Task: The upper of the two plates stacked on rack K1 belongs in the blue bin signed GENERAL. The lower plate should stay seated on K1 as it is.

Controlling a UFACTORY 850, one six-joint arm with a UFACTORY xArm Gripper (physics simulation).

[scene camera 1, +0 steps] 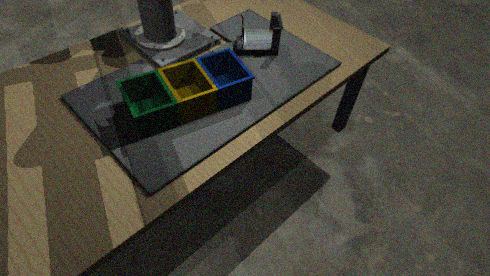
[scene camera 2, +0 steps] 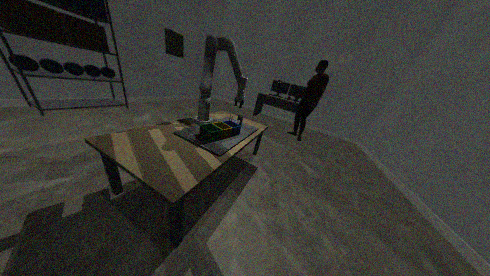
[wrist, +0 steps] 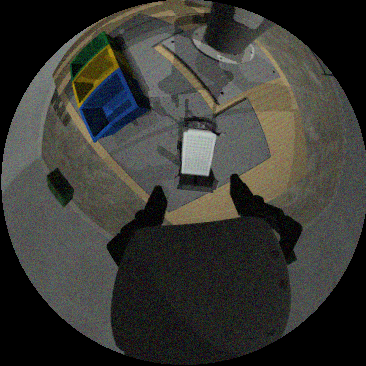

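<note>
A white plate (scene camera 1: 258, 38) (wrist: 198, 152) lies on the dark rack K1 (scene camera 1: 275, 25) (wrist: 197, 182). A lower plate cannot be told apart under it. The blue bin (scene camera 1: 225, 70) (wrist: 111, 107) (scene camera 2: 233, 125) stands at one end of a row of three bins; its inside looks empty, and its sign cannot be read. My gripper (wrist: 196, 188) (scene camera 2: 239, 105) is open with nothing between its fingers. It hangs well above the table, over the rack end, and its fingertips show to either side of the rack's near end in the wrist view.
A yellow bin (scene camera 1: 187, 80) (wrist: 96, 75) and a green bin (scene camera 1: 146, 94) (wrist: 91, 54) adjoin the blue bin. They stand on a dark mat (scene camera 1: 200, 145) on the wooden table (scene camera 1: 30, 200). The arm's base (scene camera 1: 159, 37) is behind them. A person (scene camera 2: 312, 95) stands beyond the table.
</note>
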